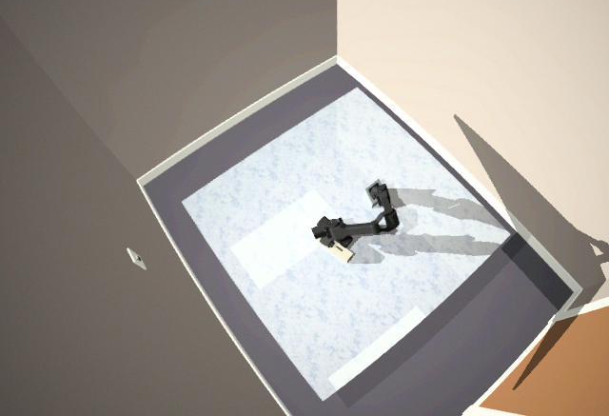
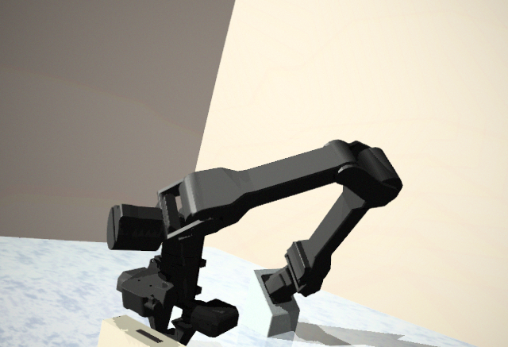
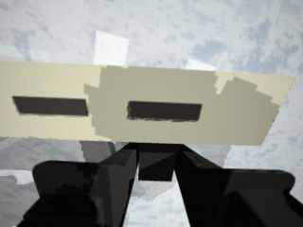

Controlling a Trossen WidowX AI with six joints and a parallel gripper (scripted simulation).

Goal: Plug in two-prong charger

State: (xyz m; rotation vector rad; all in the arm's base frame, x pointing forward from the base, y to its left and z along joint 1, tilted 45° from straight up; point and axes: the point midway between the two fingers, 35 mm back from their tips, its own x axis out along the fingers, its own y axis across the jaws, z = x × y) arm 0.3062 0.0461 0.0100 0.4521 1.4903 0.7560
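My gripper tip is 2 cm short of the two-prong charger and 1 cm below it.
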